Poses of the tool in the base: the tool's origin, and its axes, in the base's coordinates. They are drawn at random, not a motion.
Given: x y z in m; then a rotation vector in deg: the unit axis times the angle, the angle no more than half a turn.
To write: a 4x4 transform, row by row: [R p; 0 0 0 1], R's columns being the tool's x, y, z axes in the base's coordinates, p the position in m. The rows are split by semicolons. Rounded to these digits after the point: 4 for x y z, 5 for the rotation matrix.
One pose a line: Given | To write
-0.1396 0.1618 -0.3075 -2.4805 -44.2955 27.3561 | 0.61487 -0.39866 -0.68044 -0.1396; 0.42989 0.89279 -0.13461 0.1618; 0.66116 -0.20974 0.72033 -0.3075; 0 0 0 1
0.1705 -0.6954 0.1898 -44.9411 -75.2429 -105.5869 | -0.54800 0.83398 0.06457 0.1705; -0.21120 -0.21263 0.95403 -0.6954; 0.80938 0.50917 0.29266 0.1898; 0 0 0 1
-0.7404 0.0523 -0.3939 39.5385 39.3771 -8.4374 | 0.77233 0.34314 0.53456 -0.7404; 0.09399 0.77054 -0.63042 0.0523; -0.62823 0.53714 0.56286 -0.3939; 0 0 0 1
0.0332 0.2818 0.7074 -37.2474 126.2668 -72.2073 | -0.75241 -0.15018 0.64135 0.0332; -0.62892 0.45323 -0.63170 0.2818; -0.19582 -0.87865 -0.43546 0.7074; 0 0 0 1
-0.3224 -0.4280 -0.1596 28.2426 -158.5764 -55.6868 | -0.93153 -0.25190 -0.26229 -0.3224; -0.36059 0.73341 0.57627 -0.4280; 0.04721 0.63139 -0.77403 -0.1596; 0 0 0 1
